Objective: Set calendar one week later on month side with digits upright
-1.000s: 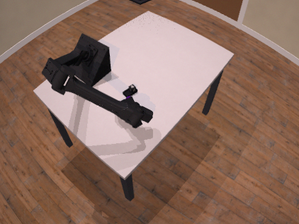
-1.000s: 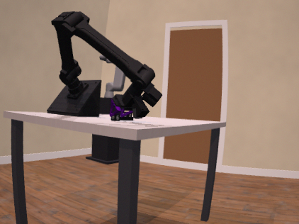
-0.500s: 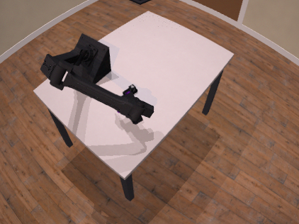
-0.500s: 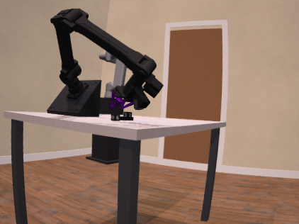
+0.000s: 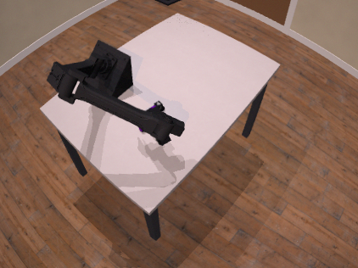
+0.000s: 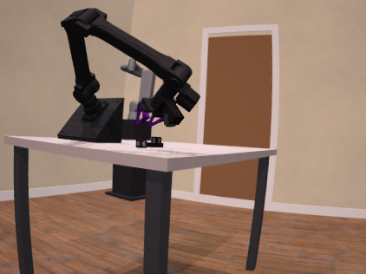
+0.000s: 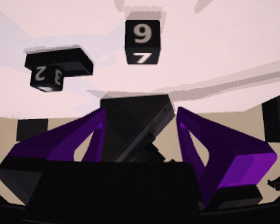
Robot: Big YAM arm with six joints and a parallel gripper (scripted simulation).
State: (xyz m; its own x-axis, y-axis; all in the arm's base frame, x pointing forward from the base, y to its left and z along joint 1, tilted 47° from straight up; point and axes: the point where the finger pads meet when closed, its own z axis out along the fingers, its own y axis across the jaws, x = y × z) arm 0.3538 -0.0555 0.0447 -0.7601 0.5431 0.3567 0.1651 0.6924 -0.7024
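Now: the black date cube 1 cm behind my hand and 7 cm below it. Round my hand: black tray: 4 cm behind, 11 cm to the left, 8 cm below.
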